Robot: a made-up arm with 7 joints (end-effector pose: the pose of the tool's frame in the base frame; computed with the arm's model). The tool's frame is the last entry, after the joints.
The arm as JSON. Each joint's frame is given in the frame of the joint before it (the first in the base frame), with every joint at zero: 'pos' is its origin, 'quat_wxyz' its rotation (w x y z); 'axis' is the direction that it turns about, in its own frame. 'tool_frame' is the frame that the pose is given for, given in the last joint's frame.
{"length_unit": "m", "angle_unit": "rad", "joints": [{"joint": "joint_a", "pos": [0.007, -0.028, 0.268], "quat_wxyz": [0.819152, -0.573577, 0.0, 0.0], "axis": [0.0, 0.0, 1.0]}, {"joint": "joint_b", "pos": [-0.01, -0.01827, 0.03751], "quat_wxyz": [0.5, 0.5, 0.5, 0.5], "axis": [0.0, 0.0, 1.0]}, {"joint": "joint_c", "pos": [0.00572, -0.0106, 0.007], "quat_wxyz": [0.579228, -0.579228, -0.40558, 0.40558], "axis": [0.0, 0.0, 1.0]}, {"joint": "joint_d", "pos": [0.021, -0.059, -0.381], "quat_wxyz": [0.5, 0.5, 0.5, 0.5], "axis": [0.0, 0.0, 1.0]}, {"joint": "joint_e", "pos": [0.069, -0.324, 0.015], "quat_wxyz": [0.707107, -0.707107, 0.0, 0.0], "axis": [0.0, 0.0, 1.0]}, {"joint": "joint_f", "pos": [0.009, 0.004, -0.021], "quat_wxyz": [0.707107, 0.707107, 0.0, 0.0], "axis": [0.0, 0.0, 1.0]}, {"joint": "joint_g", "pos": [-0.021, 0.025, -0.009], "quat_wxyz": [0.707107, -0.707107, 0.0, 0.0], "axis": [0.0, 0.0, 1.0]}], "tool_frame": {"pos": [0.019, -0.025, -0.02], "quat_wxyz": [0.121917, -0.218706, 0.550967, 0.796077]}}
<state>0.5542 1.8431 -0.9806 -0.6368 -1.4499 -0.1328 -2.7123</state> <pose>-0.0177 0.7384 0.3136 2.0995 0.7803 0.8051</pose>
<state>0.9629 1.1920 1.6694 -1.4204 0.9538 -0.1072 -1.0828</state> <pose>-0.0912 0.5709 0.5496 -2.7173 0.5554 -0.7915</pose>
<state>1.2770 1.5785 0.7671 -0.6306 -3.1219 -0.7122 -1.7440</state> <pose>-0.0528 0.7033 0.4120 2.4206 0.6946 1.7022</pose>
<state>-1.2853 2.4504 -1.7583 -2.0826 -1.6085 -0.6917 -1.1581</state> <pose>0.1430 0.4433 0.3401 0.1740 0.8069 1.5616</pose>
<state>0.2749 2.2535 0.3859 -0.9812 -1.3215 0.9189 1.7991</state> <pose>0.3441 0.4668 0.7431 -2.0382 1.2461 -0.9359</pose>
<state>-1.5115 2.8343 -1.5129 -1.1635 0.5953 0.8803 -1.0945</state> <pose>-0.2477 0.5967 0.5931 2.3600 1.3705 -0.4034</pose>
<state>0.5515 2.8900 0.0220 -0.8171 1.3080 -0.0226 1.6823</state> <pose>0.5383 0.2270 0.7168 1.1428 -0.9527 1.0590</pose>
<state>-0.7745 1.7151 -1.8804 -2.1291 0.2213 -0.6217 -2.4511</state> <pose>0.2025 0.2871 0.0404 -0.5480 1.8219 0.5814</pose>
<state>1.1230 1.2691 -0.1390 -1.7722 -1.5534 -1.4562 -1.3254</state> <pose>-0.0377 0.4347 -0.0211 0.5075 2.5236 1.1020</pose>
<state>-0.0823 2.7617 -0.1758 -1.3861 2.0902 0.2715 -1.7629</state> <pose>0.3644 0.1985 0.8285 -2.6267 0.7910 0.9180</pose>
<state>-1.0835 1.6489 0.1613 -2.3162 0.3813 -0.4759 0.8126</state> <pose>0.1503 0.1093 0.6695 0.3388 -2.9989 -0.2379</pose>
